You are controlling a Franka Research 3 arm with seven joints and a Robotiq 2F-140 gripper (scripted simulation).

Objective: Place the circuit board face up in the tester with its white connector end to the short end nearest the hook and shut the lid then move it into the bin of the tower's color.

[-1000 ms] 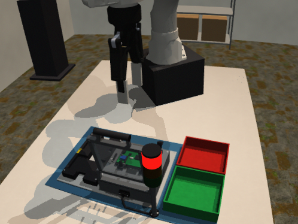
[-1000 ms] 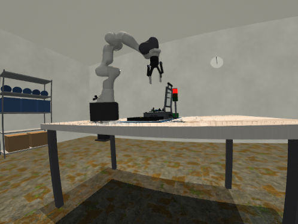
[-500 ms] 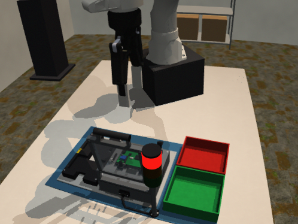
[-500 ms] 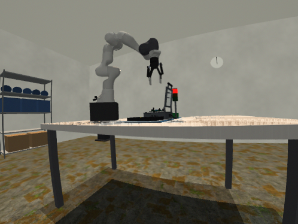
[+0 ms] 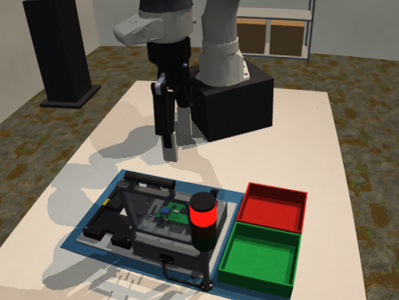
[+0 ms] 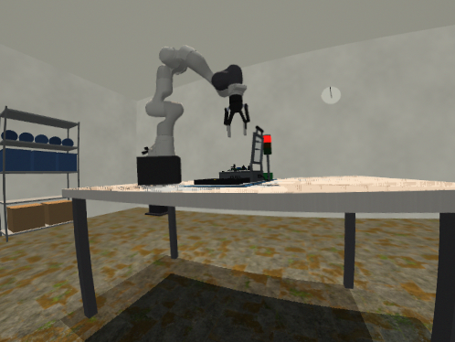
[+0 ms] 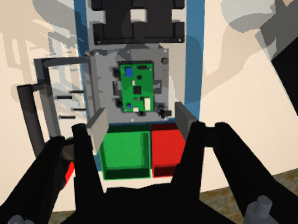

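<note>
Right now my hand is 210 mm above the green circuit board. From my hand the other things lie so: green bin: 70 mm ahead, 190 mm to the left, 270 mm below; then tester plate: 10 mm ahead, 210 mm below; then clear lid: 120 mm ahead, 20 mm to the right, 90 mm below.
</note>
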